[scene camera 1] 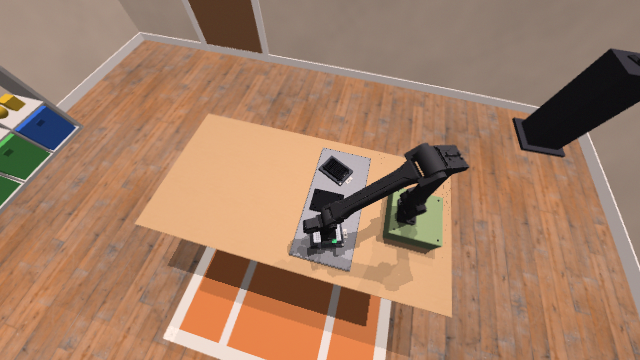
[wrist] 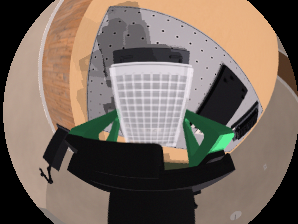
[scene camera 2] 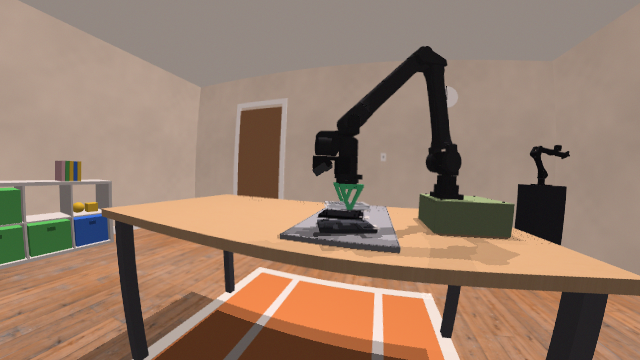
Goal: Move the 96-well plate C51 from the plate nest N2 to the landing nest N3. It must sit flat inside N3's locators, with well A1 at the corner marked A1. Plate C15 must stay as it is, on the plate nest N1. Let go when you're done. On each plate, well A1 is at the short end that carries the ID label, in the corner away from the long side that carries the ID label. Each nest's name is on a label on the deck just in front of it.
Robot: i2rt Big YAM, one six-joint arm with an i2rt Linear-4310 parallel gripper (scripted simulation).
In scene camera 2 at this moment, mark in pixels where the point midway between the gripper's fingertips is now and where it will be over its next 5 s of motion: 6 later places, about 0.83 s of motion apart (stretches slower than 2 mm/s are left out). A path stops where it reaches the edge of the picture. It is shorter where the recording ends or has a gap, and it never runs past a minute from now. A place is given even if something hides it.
My gripper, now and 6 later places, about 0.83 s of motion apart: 346, 207; 346, 198; 345, 195; 343, 192; 343, 192; 342, 202; 342, 209
